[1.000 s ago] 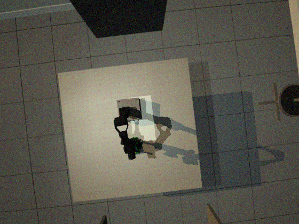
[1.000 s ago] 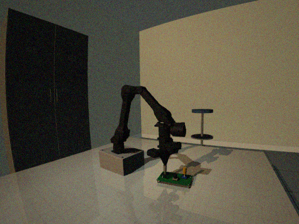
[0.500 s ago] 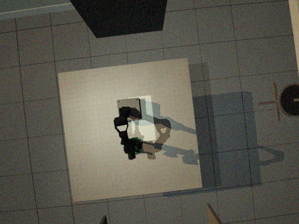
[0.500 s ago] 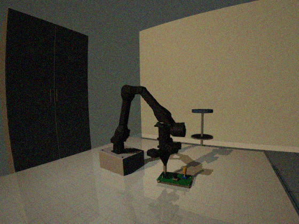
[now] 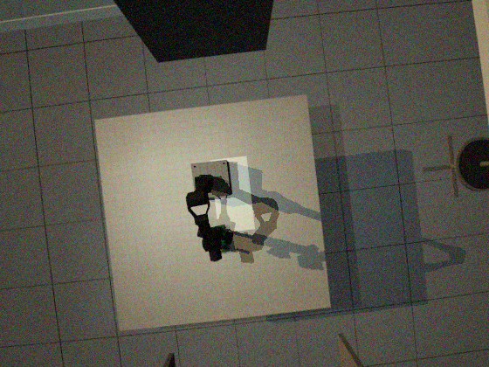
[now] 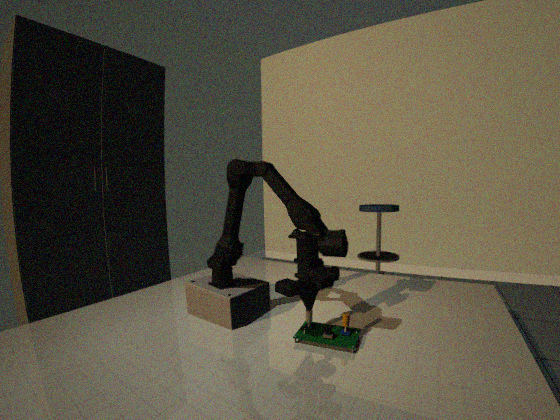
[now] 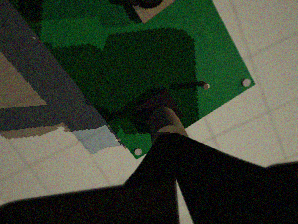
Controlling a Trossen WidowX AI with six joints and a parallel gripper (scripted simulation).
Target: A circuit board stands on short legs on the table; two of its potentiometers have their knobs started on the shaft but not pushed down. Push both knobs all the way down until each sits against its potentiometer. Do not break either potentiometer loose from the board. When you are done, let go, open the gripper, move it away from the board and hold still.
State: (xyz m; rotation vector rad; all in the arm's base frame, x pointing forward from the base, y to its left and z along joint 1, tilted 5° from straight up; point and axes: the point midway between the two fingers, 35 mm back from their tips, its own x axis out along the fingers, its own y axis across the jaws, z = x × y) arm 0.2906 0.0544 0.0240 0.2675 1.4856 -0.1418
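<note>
The yellow knob lies 100 mm ahead of my gripper tip, 20 mm to the left of it and 10 mm below it. The rest, counted from my gripper tip: pale knob (20 mm below).
</note>
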